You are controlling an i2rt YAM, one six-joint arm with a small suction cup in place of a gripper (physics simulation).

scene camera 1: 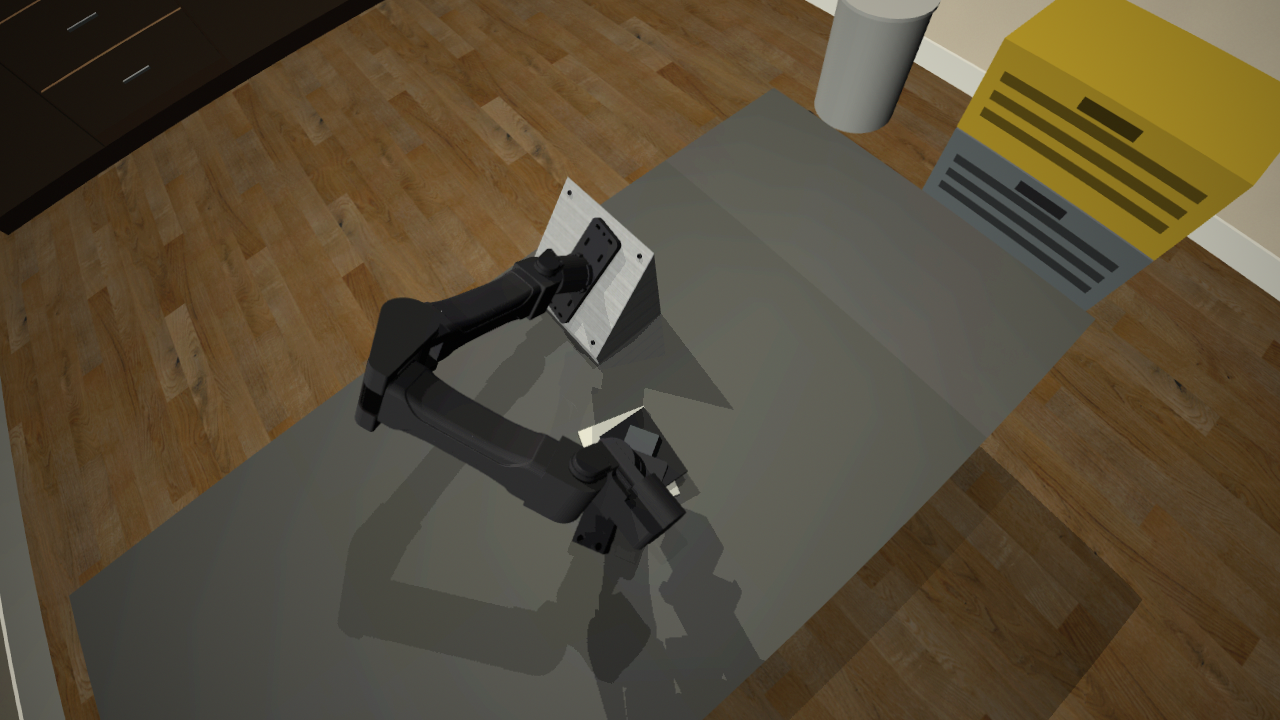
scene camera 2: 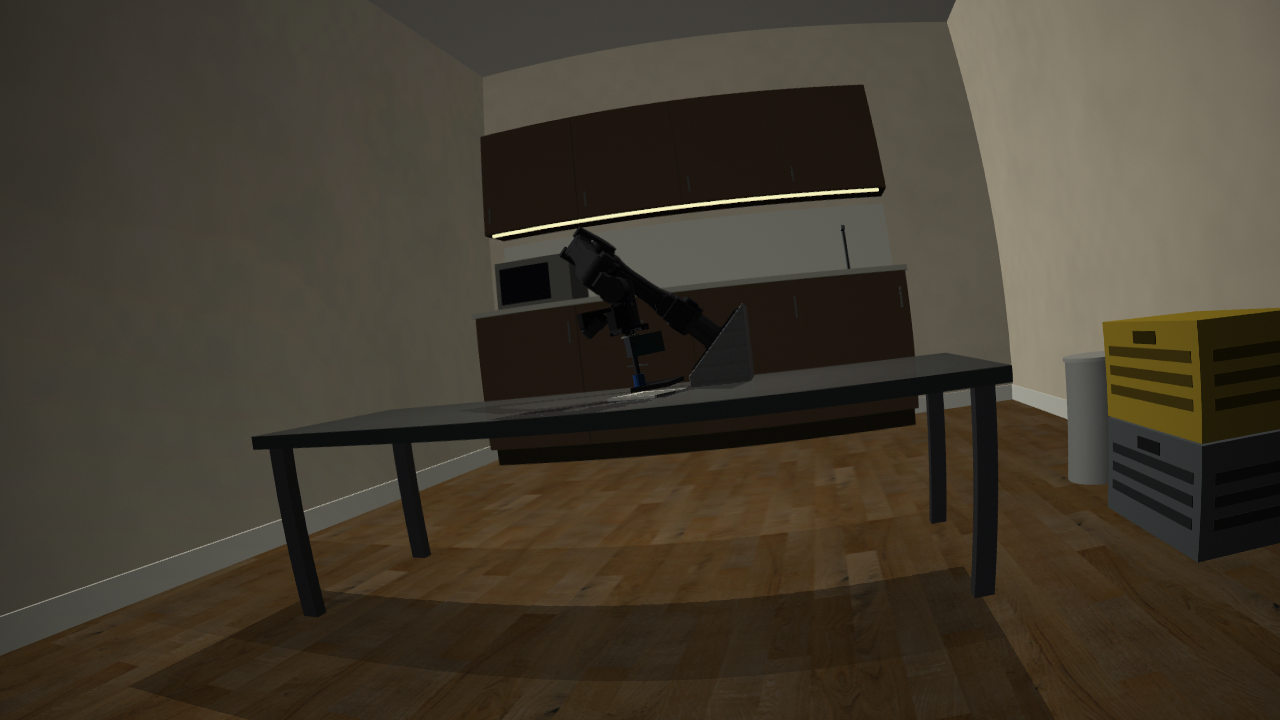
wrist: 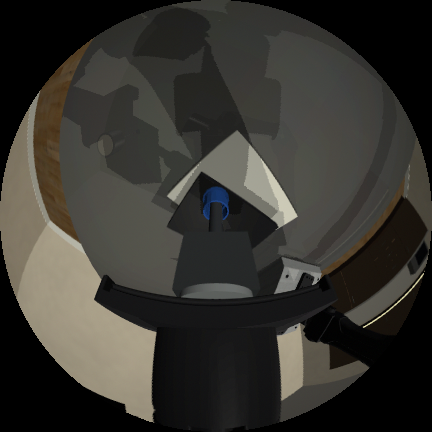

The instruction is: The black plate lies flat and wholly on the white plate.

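Seen in the pictures: hand, its tool point: [scene camera 2: 641,390] [wrist: 215,193]; arm's base, origin of its link: [scene camera 1: 582,272] [scene camera 2: 718,340].
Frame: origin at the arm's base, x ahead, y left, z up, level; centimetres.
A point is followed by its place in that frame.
Note:
The black plate [wrist: 252,220] @(z -7.8, x 27.9, y -12.2 cm) [scene camera 1: 670,460] @(z -7.6, x 34.1, y -6.3 cm) is a dark square that lies partly over the white plate [wrist: 241,165] [scene camera 1: 613,427], near the middle of the grey table. In the wrist view the black plate's near corners reach past the white plate's edge, and the white plate shows mostly on the far side. My blue suction cup [wrist: 215,201] @(z -9.1, x 33.7, y -12.3 cm) [scene camera 2: 635,383] presses on the middle of the black plate and holds it, low over the table top. In scene camera 1 the wrist hides the cup and much of both plates.
The arm's slanted grey mount [scene camera 1: 617,295] @(z 1.3, x 8.4, y 2.0 cm) stands on the table [scene camera 1: 805,313] @(z -10.7, x 26.2, y 30.3 cm) just behind the plates. On the floor beyond the table's far end stand a grey bin [scene camera 1: 863,62] and a yellow crate on a grey crate [scene camera 1: 1109,135].

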